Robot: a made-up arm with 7 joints.
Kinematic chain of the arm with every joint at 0, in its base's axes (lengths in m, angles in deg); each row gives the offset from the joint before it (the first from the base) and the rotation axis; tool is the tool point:
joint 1: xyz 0 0 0 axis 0 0.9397 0.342
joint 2: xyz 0 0 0 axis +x
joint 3: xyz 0 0 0 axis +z
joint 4: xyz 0.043 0 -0.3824 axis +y
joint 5: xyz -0.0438 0 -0.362 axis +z
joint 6: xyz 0 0 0 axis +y
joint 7: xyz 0 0 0 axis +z
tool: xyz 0 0 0
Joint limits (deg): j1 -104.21..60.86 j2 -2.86..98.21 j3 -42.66..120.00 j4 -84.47..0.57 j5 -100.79..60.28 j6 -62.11..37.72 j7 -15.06..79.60
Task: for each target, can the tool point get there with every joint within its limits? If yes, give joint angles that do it. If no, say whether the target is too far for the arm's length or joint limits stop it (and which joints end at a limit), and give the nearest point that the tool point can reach.
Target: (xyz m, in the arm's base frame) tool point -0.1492 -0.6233 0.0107
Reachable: no: joint limits stop it (at a limit: joint 1, joint 2, joint 3, joint 4) | nearest point 0.2378 -0.5266 0.1946 | short by 0.439 m
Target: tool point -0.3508 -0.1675 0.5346
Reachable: no: joint limits stop it (at a limit: joint 1, joint 2, joint 4) | nearest point -0.1186 0.3239 0.5027 | short by 0.544 m
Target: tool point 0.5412 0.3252 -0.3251
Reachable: yes | joints -27.34 42.42 -11.01 -50.57 -15.82 -16.59 29.56
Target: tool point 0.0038 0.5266 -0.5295
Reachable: yes | joints 1.30 33.86 82.32 -22.92 14.09 -6.05 13.08
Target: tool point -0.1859 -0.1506 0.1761
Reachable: no: joint limits stop it (at a limit: joint 1, joint 2, joint 3, joint 4) | nearest point -0.5854 0.1645 -0.0443 | short by 0.554 m
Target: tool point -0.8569 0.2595 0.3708
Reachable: no: too far | nearest point -0.5479 0.3196 0.0270 | short by 0.466 m
